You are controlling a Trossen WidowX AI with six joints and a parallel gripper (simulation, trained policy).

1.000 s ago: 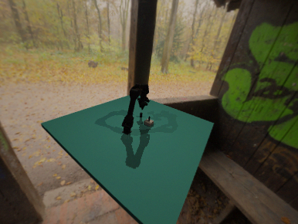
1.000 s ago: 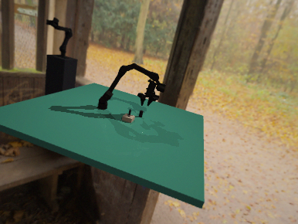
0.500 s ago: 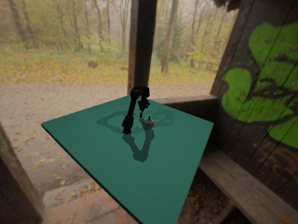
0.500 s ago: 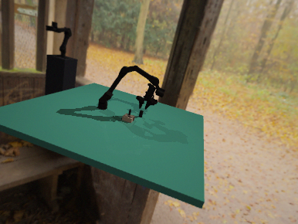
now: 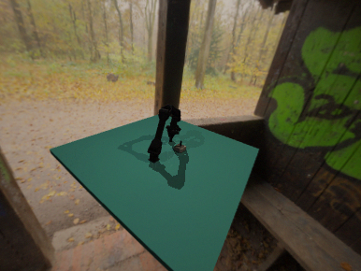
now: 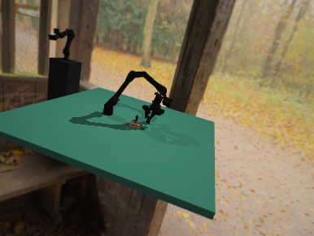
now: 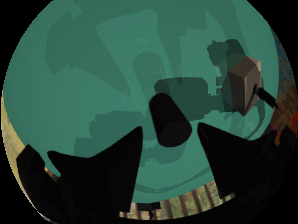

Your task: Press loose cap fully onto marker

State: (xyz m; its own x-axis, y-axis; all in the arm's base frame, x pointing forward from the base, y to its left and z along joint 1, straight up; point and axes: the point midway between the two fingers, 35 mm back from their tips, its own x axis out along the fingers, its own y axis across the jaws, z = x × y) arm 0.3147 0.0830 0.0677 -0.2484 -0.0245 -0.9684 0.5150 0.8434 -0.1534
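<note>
The black cap is 1 cm below my gripper tip and 1 cm ahead of it. The rest, counted from my gripper tip: holder block: 15 cm to the right, 5 cm behind, 2 cm below.
</note>
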